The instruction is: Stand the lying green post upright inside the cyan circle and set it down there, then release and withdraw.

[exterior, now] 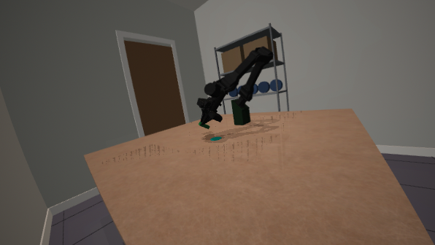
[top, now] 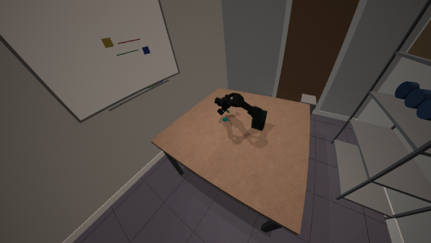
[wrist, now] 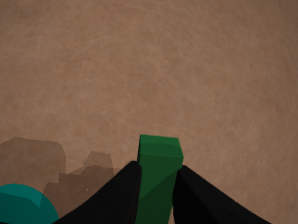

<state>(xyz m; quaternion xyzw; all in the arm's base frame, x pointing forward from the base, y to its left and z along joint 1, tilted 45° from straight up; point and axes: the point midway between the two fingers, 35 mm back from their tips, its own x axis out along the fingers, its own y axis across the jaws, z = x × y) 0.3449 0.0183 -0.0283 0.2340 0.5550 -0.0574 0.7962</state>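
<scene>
The cyan circle lies 90 mm below my gripper tip, 70 mm to the left of it and 20 mm behind it. Also, from my gripper tip: green post 20 mm behind, 10 mm below.
</scene>
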